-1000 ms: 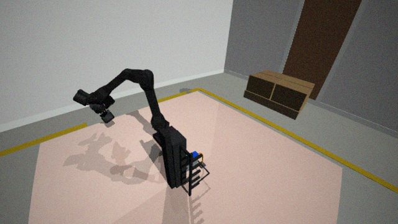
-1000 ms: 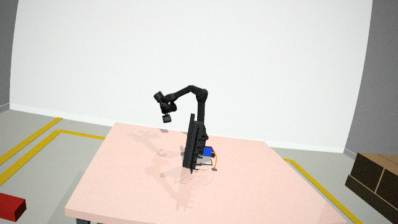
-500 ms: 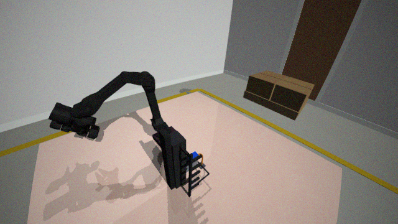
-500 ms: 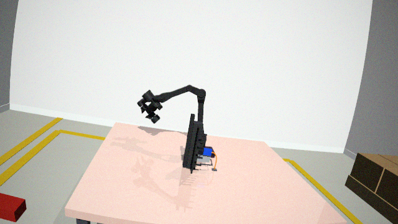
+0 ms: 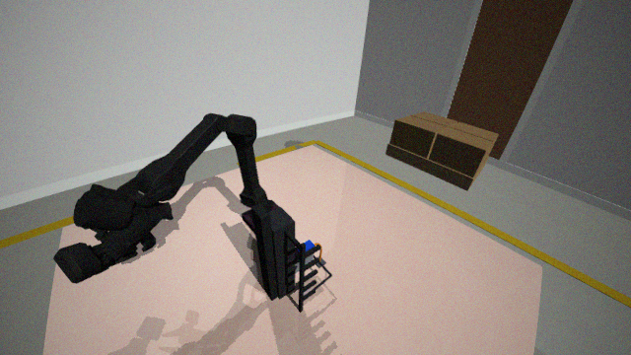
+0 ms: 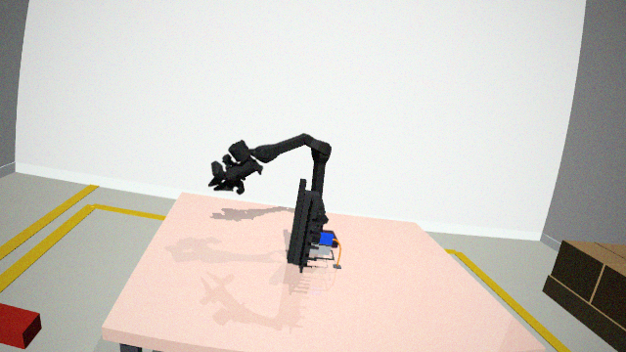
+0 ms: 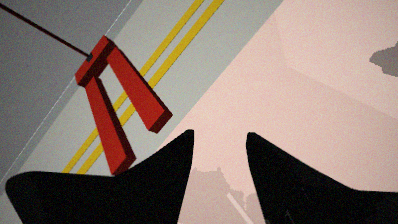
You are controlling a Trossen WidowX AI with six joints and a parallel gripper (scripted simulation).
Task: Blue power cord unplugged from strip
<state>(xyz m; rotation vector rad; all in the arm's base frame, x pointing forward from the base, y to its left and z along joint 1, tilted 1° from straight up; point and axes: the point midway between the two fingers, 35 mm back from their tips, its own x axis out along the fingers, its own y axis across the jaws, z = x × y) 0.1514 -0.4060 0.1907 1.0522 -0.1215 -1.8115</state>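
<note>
Now: gripper tip 12 cm short of the blue plug, 45 cm to the right of it and 7 cm above it.
</note>
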